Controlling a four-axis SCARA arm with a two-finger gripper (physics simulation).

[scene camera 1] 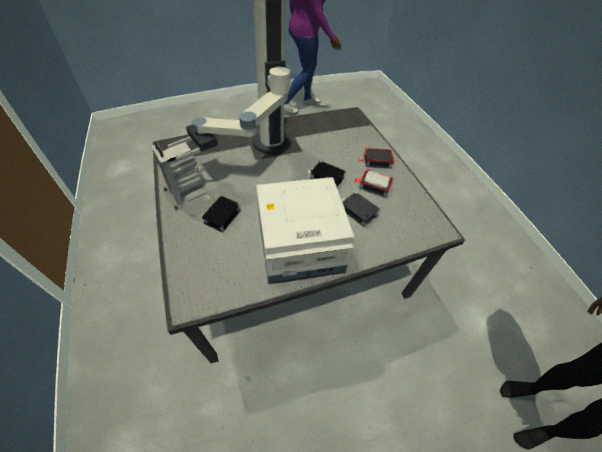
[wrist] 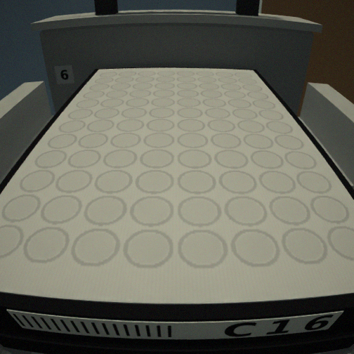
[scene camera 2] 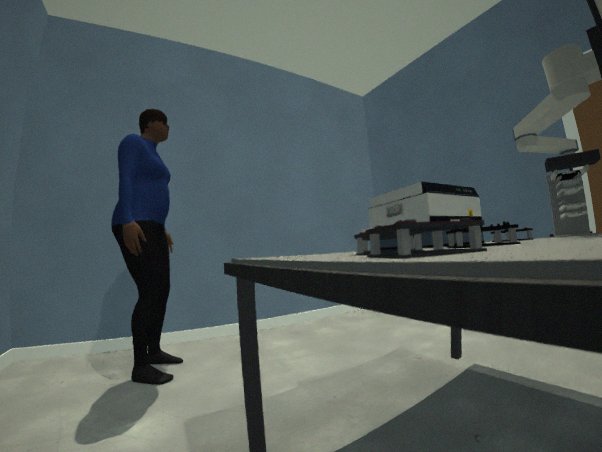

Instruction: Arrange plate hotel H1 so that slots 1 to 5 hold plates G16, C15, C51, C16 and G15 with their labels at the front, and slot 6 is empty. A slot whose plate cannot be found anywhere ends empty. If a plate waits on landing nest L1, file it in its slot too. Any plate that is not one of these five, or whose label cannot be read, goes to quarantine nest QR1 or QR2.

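The gripper is shut on plate C16, a pale, flat plate with round wells. Its label C16 faces the camera at the near edge in the wrist view. The fingers lie along the plate's two sides. The plate is at the top level of plate hotel H1, in front of the panel marked 6. The contents and labels of the lower slots cannot be made out. Two red-rimmed nests stand at the right in scene camera 1: one shows a dark top, the other bears a white plate.
A large white instrument stands mid-table. Black nests stand behind it and to its left, and a dark grey nest to its right. One person walks behind the table; another stands beyond it.
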